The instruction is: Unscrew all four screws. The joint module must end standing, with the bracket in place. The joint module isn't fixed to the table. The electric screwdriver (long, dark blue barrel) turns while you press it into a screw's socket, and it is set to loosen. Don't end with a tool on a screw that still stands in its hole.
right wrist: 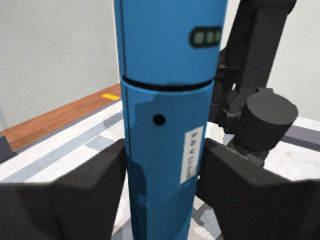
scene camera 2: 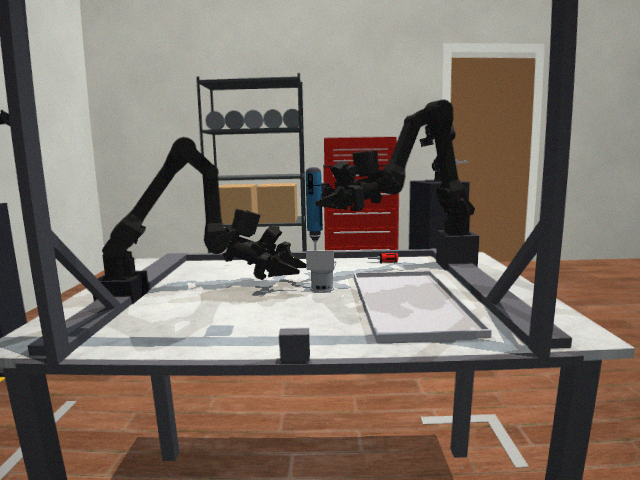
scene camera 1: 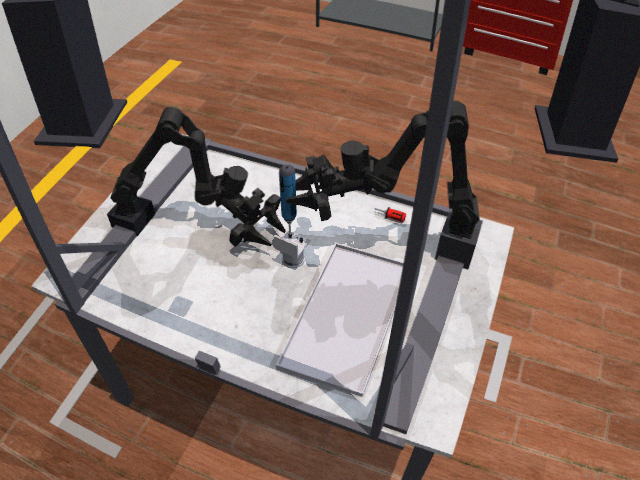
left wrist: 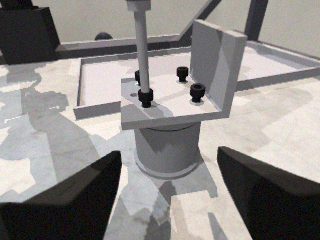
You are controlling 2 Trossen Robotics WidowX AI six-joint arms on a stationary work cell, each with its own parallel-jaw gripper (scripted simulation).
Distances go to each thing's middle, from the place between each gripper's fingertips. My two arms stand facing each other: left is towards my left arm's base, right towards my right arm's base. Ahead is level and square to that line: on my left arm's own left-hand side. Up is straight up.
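Labels:
Grey bracket (left wrist: 216,53): 1 cm above my left hand (scene camera 2: 302,269), 7 cm to the right of it and 4 cm behind it. Counted from my left hand, the joint module (left wrist: 169,152) is 3 cm below, 7 cm to the right and 4 cm behind, and the shallow tray (scene camera 1: 336,337) is 5 cm below, 24 cm to the right and 21 cm behind.
Counted from my right hand, the grey bracket is 16 cm below, 1 cm to the left and 3 cm behind; the joint module is 20 cm below, 1 cm to the left and 3 cm behind; the shallow tray is 22 cm below, 15 cm to the right and 20 cm behind.

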